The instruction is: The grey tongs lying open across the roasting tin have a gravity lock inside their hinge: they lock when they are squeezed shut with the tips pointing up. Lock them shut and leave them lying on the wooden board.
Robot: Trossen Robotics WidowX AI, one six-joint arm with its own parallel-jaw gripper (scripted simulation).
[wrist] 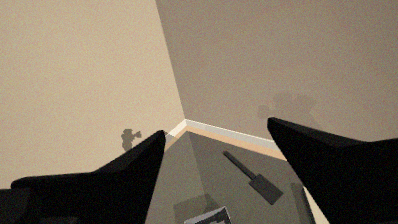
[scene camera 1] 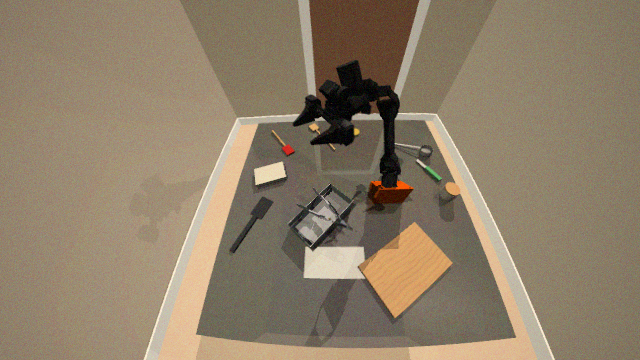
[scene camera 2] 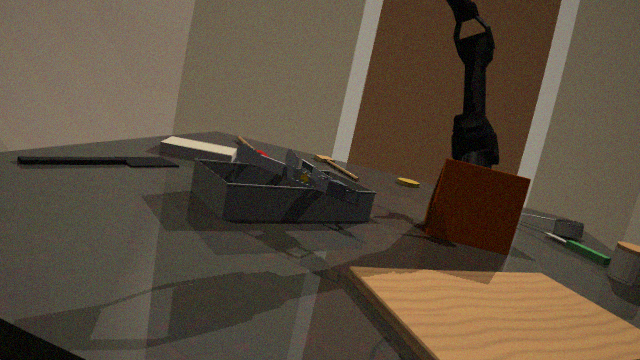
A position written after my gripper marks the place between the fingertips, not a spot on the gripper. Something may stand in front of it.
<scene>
My gripper (scene camera 1: 301,133) is open, holding nothing. I also see a pale block (scene camera 2: 176,146), a black spatula (scene camera 2: 130,161), a grey roasting tin (scene camera 2: 233,191) and a wooden board (scene camera 2: 425,307).
The black spatula also shows in the wrist view (wrist: 268,191). My gripper is seen too in the wrist view (wrist: 215,128). The grey roasting tin shows as well in scene camera 1 (scene camera 1: 310,228).
</scene>
